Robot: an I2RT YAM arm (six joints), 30 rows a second.
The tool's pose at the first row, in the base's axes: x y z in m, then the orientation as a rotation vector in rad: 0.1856 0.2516 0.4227 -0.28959 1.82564 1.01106
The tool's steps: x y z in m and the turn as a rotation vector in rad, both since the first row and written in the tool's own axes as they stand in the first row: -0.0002 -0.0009 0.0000 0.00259 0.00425 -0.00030; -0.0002 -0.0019 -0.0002 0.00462 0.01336 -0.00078; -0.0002 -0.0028 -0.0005 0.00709 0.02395 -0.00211; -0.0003 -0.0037 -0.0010 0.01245 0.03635 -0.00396; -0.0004 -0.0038 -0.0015 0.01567 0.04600 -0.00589; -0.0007 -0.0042 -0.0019 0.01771 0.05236 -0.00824; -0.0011 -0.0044 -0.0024 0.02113 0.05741 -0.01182; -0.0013 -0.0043 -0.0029 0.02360 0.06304 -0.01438
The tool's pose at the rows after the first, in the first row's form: 0.1862 0.2510 0.4224 -0.29063 1.83056 1.00851; 0.1867 0.2502 0.4219 -0.29487 1.83953 1.00644; 0.1870 0.2494 0.4215 -0.30043 1.84977 1.00338; 0.1873 0.2485 0.4212 -0.30570 1.86277 0.99720; 0.1871 0.2480 0.4213 -0.31082 1.87229 0.99292; 0.1872 0.2474 0.4215 -0.31521 1.87817 0.98941; 0.1872 0.2468 0.4218 -0.31913 1.88309 0.98370; 0.1869 0.2465 0.4221 -0.32304 1.88842 0.97960
